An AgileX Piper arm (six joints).
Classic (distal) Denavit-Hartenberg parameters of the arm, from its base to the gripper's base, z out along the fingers. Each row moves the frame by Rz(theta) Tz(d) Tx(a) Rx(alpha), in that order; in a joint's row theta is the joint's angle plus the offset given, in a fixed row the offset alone. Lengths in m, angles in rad.
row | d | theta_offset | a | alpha
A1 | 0.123 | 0 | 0 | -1.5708
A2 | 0 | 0.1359 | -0.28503 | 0
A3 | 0 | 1.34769 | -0.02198 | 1.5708
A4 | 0.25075 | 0 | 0 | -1.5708
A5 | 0 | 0 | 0 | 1.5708
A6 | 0.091 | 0 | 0 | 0
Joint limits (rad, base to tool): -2.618..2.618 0..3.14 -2.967..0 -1.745..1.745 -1.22..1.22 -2.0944..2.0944
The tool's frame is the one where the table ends.
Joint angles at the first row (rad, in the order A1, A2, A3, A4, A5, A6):
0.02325 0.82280 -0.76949 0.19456 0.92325 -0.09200
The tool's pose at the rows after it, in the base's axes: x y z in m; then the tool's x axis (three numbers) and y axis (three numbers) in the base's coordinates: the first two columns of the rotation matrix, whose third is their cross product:
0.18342 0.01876 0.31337 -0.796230 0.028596 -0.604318 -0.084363 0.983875 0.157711
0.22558 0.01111 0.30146 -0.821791 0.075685 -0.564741 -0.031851 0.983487 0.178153
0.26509 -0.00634 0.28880 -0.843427 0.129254 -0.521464 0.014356 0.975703 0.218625
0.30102 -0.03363 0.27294 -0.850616 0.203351 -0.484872 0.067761 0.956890 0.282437
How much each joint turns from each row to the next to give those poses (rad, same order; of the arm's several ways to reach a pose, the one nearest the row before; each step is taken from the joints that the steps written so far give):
-0.00236 0.16690 -0.06222 0.02458 -0.06844 -0.00729
-0.04304 0.17226 -0.06534 0.03079 -0.05754 -0.01877
-0.08126 0.16496 -0.08552 0.08426 -0.01416 -0.08055
-0.10076 0.15834 -0.08980 0.11888 -0.00001 -0.10560

